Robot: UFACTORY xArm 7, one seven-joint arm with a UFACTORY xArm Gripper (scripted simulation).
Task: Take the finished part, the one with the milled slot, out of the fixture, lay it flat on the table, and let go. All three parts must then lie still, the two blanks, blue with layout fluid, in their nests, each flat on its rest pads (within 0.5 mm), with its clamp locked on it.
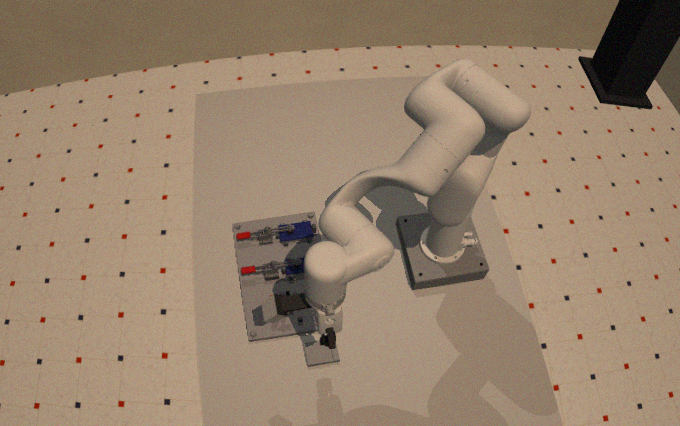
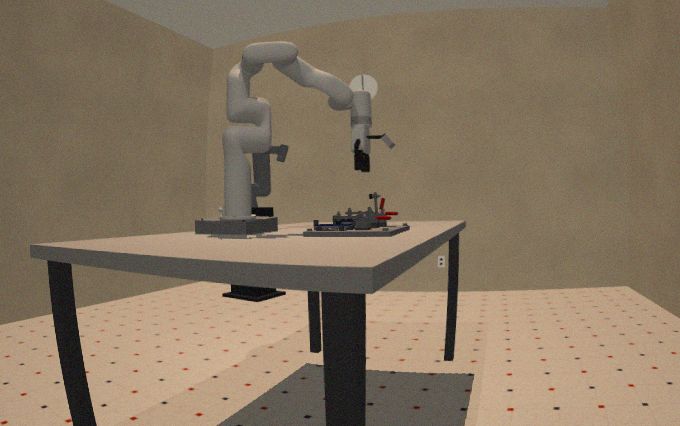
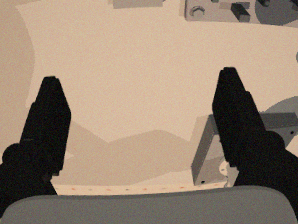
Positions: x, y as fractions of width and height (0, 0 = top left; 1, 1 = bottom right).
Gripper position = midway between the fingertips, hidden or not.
I see my gripper (image 2: 0.53, 0.40).
My gripper is seen too in image 3 (image 3: 0.47, 0.40).
